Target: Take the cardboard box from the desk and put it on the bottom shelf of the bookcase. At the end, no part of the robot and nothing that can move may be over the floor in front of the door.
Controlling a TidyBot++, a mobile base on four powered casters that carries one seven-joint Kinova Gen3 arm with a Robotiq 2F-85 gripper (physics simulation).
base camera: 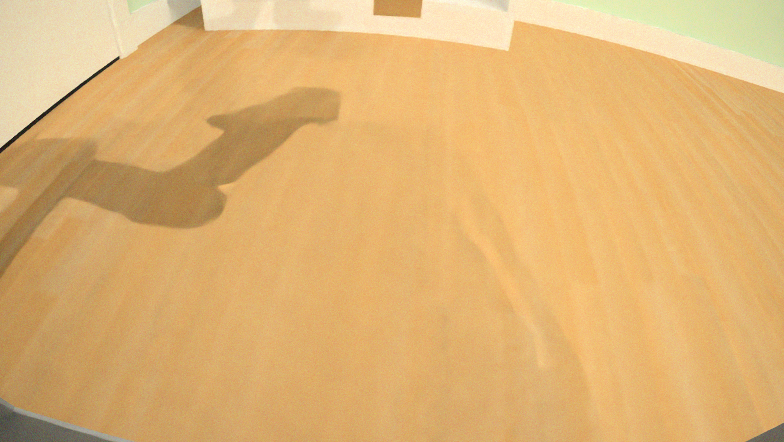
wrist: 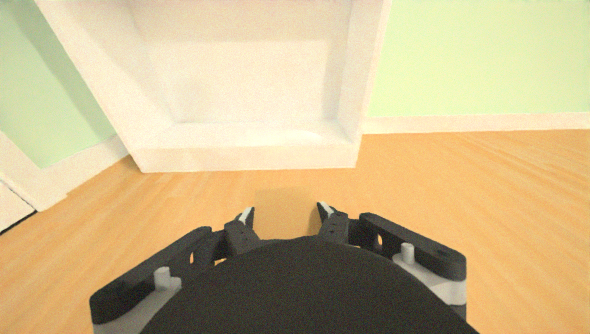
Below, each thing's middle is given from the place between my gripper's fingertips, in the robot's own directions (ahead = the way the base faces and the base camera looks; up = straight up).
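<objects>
Cardboard box [wrist: 282,213]: 2 cm below my hand, 1 cm behind it.
</objects>
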